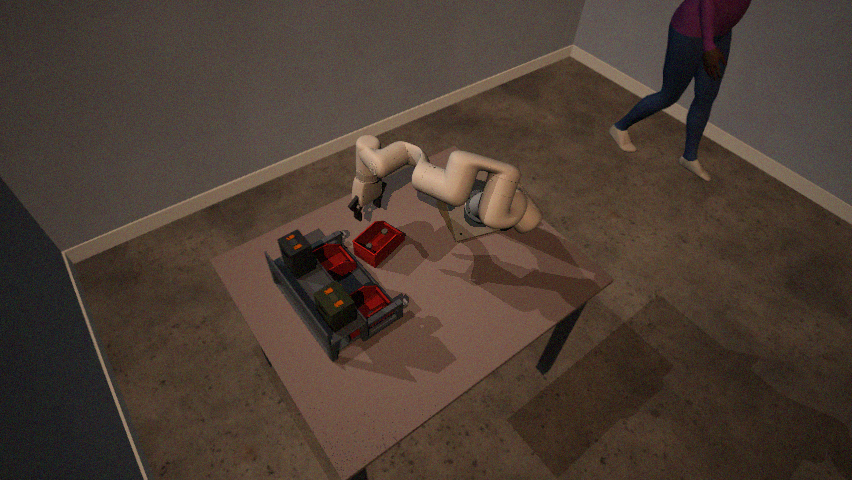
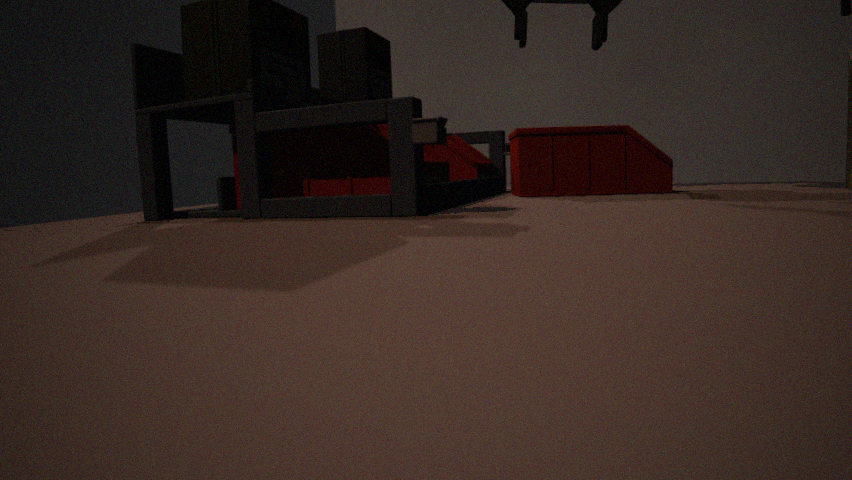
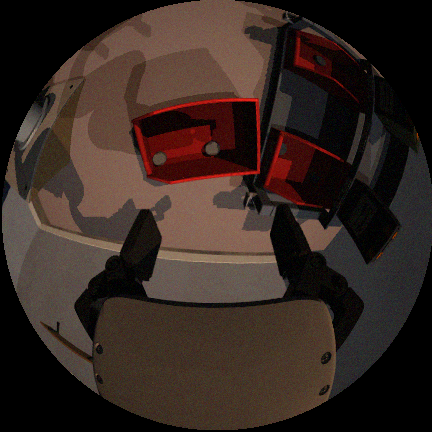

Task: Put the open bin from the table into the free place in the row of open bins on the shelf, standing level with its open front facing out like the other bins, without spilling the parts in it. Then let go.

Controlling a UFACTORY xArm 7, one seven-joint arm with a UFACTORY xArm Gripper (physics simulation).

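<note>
The open red bin stands level on the table, its tall back towards the shelf and its low front facing away from it. Two round grey parts lie in it. My gripper is open and empty, above the table and off to one side of the bin. The grey shelf holds one red bin near the gripper's end and another red bin at the far end. The free place is between them.
A dark box and an olive box stand on the shelf's upper back level. Small fittings stick out at the shelf's front corners. A person is beyond the table, near the wall.
</note>
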